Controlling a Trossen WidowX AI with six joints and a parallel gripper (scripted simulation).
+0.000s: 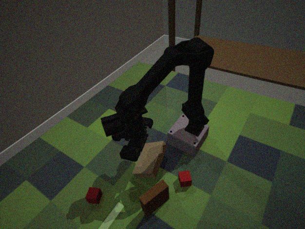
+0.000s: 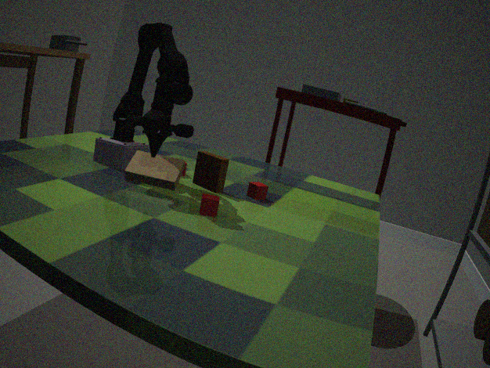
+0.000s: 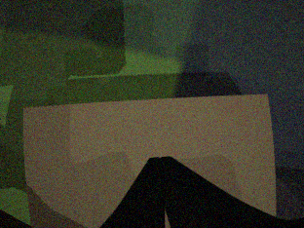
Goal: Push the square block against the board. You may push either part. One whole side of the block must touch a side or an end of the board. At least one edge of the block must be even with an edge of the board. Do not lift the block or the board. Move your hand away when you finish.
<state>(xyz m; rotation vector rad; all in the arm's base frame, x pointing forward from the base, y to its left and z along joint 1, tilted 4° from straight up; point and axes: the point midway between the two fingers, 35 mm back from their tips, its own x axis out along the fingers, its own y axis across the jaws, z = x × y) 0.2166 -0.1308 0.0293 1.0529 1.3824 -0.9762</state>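
Now: gripper tip 4 cm to the right of the tan board, 4 cm above it and 1 cm past it. Round my gripper tip: dark brown square block 14 cm to the left, 12 cm ahead, 3 cm below.
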